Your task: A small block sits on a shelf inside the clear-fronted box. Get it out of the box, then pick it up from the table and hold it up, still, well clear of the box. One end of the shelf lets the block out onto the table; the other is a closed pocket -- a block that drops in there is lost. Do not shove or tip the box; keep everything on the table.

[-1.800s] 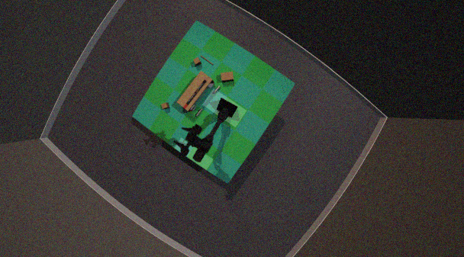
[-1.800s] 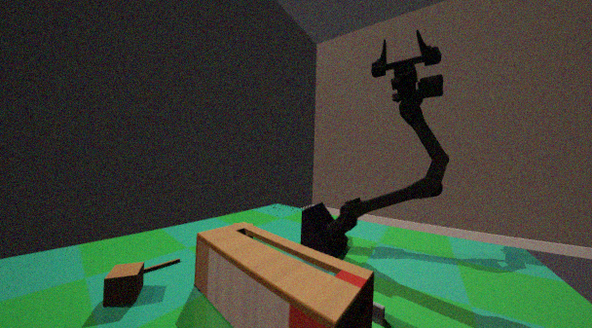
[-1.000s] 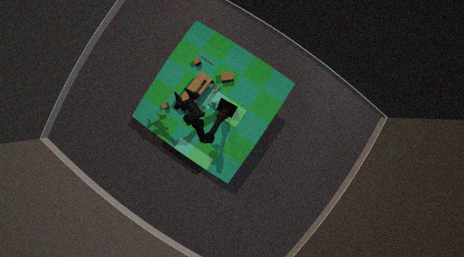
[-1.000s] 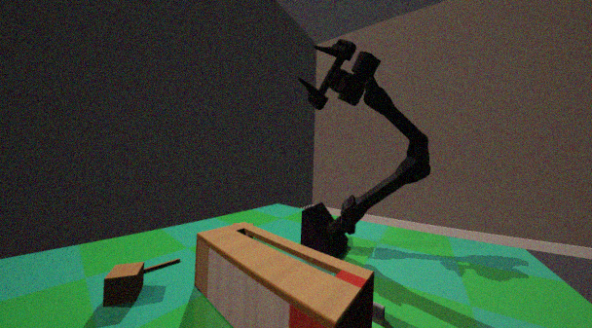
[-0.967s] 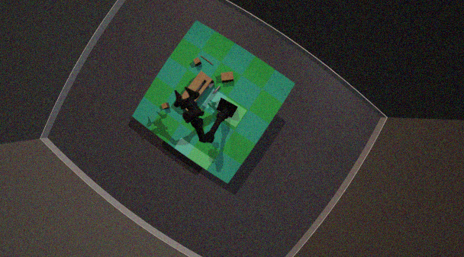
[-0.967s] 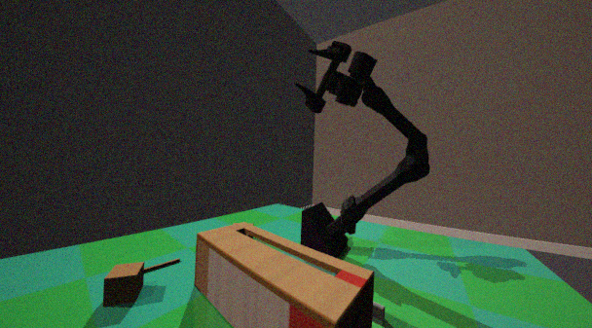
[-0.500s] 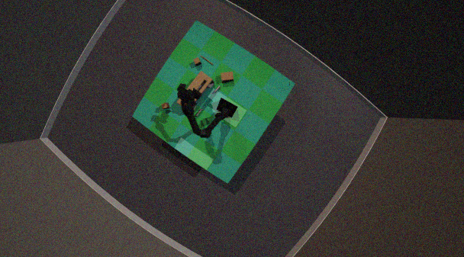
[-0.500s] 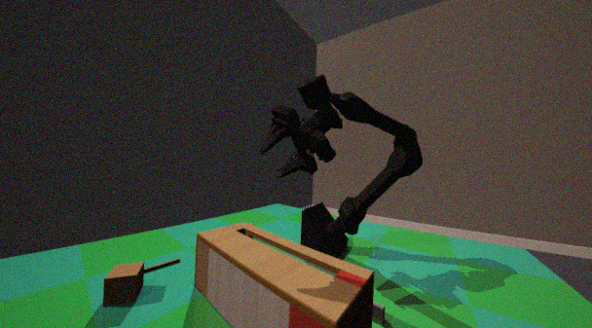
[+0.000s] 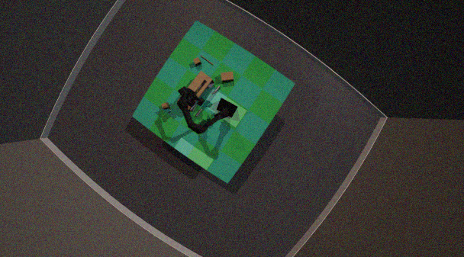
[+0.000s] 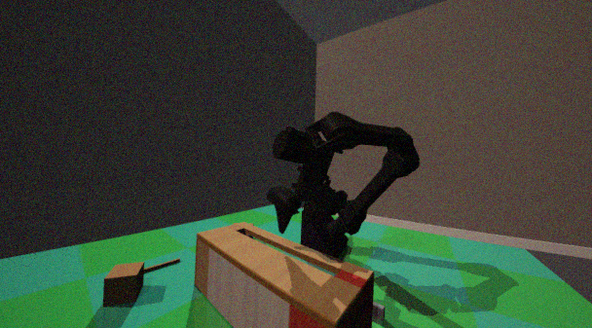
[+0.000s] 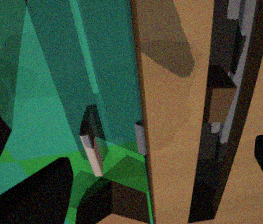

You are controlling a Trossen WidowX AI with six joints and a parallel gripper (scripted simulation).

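My gripper tip is 8 cm above the orange block, 4 cm short of it and 3 cm to the left of it. From my gripper tip the other things lie so: thin stick: 35 cm to the right, 20 cm ahead, 16 cm below.
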